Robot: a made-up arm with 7 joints.
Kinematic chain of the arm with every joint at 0, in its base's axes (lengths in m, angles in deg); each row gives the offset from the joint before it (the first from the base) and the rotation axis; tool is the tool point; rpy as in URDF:
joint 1: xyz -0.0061 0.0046 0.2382 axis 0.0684 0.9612 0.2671
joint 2: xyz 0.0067 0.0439 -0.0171 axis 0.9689 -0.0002 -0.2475
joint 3: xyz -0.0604 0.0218 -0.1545 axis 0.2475 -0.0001 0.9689
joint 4: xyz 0.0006 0.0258 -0.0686 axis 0.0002 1 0
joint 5: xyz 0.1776 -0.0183 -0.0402 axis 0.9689 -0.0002 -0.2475
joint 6: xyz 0.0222 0.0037 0.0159 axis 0.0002 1 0
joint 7: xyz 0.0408 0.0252 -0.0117 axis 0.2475 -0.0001 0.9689
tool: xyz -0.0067 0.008 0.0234 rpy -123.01 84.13 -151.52
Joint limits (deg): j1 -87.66..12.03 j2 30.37..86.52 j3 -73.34..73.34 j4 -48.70..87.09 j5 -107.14..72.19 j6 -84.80..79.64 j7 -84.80..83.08
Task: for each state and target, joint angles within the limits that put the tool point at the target. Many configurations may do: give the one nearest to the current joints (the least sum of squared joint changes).
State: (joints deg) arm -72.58 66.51 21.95 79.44 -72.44 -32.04 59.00
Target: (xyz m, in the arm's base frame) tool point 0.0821 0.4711 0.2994
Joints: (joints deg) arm -66.38 86.15 25.89 87.09 -76.52 -61.82 55.83
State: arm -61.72 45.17 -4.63 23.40 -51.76 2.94 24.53
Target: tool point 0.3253 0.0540 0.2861
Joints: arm -62.90 32.58 -21.41 -4.07 -45.34 1.18 26.71
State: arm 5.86 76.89 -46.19 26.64 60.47 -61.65 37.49
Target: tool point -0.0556 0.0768 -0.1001
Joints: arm 7.95 39.22 -58.01 24.29 62.34 -57.28 37.52
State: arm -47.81 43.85 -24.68 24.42 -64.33 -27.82 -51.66
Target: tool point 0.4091 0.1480 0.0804
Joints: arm -54.16 30.37 -31.12 39.60 -69.39 -19.78 -54.80
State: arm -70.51 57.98 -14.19 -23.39 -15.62 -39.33 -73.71
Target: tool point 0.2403 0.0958 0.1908
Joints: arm -30.56 56.08 -30.12 -14.42 -14.26 -42.78 -71.88
